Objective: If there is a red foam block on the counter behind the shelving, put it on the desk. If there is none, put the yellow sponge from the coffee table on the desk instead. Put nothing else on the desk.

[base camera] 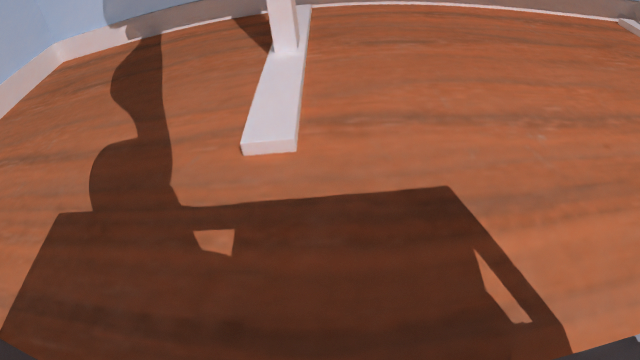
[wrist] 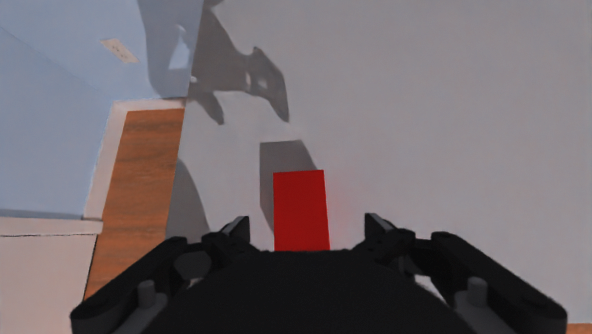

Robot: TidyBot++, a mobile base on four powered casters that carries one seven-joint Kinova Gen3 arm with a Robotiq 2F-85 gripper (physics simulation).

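Places are measured from the arm's base along level axes (x down, y back, z left), in metres.
Pixels of known places: gripper, fingertip midpoint: (wrist: 306, 227).
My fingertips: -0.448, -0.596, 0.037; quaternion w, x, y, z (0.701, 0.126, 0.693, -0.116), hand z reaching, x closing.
Note:
For each thing: its top centre in the pictures, then the offset to it from my fingertips, as dx, dy, dz. Level surfaces: height alone.
- red foam block, top centre: (wrist: 300, 209) +0.080, -0.020, +0.008
- plain light grey top, surface height: dx +0.125
- wooden floor, surface height: dx +0.845
- outlet, top centre: (wrist: 107, 39) +0.388, -0.688, +0.713
The red foam block (wrist: 300, 207) lies on a plain light grey top (wrist: 440, 125), in the middle of the wrist view, with its shadow beyond it. The top looks like the desk's. The block's near end is hidden behind the gripper's body. My gripper (wrist: 306, 227) is open and above the block, with one finger to each side and a gap between each finger and the block. The yellow sponge does not show in either view.
A white foot (base camera: 275, 100) with an upright post stands on the wooden floor (base camera: 450, 100) in the base view. In the wrist view, a blue wall (wrist: 50, 140) with an outlet (wrist: 119, 50) and a white panel (wrist: 42, 280) are left of the grey top.

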